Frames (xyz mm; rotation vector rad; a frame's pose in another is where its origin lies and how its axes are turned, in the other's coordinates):
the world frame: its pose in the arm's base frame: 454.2 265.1 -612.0 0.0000 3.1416 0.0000
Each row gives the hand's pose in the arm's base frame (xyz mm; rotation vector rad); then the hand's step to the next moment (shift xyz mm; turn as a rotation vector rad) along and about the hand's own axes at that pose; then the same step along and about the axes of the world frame.
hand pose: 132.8 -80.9 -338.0 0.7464 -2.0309 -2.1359
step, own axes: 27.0 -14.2 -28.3 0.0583 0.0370 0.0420
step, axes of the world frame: 8.3 -35.1 20.8 0.0778 0.0112 -0.0190
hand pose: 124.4 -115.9 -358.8 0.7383 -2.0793 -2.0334
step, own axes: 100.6 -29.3 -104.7 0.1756 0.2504 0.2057
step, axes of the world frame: 35.4 -136.9 44.0 0.3021 0.1002 -0.1858
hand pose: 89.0 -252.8 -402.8 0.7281 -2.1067 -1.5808
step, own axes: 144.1 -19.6 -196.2 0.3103 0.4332 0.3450
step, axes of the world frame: -8.8 -241.3 -36.9 0.5212 0.1611 -0.3246
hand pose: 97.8 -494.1 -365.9 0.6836 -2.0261 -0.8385
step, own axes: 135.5 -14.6 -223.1 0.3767 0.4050 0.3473
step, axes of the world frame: -119.9 -175.3 -152.5 0.5528 0.0969 -0.3340
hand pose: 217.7 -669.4 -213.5 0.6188 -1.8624 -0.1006
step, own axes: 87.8 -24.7 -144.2 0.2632 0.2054 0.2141
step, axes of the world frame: -116.8 -29.4 -120.9 0.3322 0.0074 -0.2165
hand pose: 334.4 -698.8 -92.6 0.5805 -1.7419 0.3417
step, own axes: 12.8 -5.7 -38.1 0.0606 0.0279 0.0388
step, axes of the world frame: -32.2 12.4 -21.4 0.0572 -0.0090 -0.0510
